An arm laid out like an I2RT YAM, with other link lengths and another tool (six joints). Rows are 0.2 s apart.
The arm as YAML. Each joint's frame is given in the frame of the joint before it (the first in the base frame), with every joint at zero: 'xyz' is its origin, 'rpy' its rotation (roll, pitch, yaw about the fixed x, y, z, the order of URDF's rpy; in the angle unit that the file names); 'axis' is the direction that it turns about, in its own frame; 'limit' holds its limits. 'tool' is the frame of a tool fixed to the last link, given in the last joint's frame.
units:
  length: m
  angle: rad
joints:
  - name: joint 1
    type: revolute
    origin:
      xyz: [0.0, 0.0, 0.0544]
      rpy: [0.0, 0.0, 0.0]
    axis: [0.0, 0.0, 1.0]
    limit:
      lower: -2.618
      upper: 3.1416
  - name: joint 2
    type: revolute
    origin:
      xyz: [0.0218, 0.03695, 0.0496]
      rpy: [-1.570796, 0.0, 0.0]
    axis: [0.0, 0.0, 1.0]
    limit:
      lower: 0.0
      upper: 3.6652
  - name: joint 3
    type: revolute
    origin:
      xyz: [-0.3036, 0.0, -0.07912]
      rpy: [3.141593, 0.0, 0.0]
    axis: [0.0, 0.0, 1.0]
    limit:
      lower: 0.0
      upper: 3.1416
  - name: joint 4
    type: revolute
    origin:
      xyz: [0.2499, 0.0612, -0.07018]
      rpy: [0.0, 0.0, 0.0]
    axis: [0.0, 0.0, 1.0]
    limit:
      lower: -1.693
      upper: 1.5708
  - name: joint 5
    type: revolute
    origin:
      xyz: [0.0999, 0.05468, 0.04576]
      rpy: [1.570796, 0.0, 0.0]
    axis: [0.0, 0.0, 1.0]
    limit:
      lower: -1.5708
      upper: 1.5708
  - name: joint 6
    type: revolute
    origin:
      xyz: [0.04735, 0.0, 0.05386]
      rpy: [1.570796, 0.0, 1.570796]
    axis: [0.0, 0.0, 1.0]
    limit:
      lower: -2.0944
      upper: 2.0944
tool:
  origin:
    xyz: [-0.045, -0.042, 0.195]
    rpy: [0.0, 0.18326, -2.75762]
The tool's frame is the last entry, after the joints.
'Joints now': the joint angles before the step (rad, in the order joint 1, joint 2, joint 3, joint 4, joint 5, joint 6). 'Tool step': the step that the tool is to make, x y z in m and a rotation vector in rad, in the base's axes. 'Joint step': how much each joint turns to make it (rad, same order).
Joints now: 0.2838 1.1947 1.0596 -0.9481 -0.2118 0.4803
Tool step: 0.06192 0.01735 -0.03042 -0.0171 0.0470 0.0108
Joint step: -0.0061 0.2653 0.1120 0.0997 -0.0045 -0.0171
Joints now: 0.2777 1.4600 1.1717 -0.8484 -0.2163 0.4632
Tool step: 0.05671 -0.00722 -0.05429 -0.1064 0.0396 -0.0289
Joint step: -0.0016 0.2455 0.1073 0.0691 0.0949 -0.0106
